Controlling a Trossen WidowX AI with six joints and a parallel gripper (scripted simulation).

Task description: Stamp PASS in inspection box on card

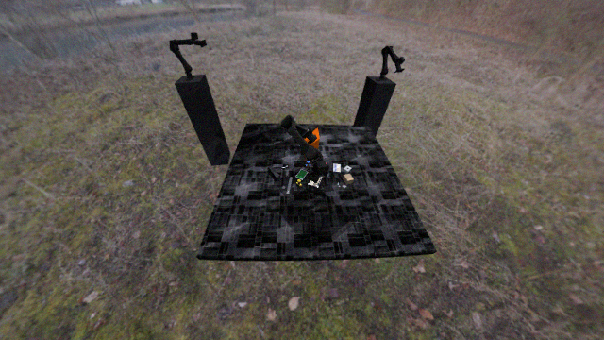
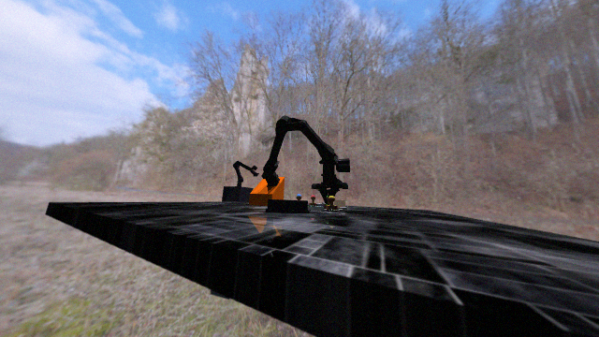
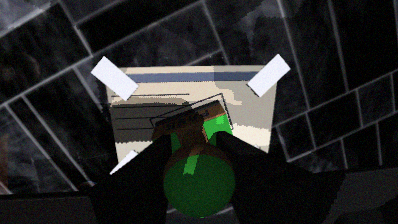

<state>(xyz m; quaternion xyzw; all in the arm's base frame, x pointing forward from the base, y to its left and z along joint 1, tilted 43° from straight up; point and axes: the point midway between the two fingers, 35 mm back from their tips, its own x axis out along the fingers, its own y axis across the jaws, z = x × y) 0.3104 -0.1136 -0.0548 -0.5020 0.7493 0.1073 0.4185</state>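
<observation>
My gripper tip is right at the green stamp. The rest, counted from my gripper tip: yellow stamp 3 cm ahead, 13 cm to the right, 1 cm below; green ink pad 6 cm behind, 9 cm to the right, 2 cm below; cream card 3 cm below.
</observation>
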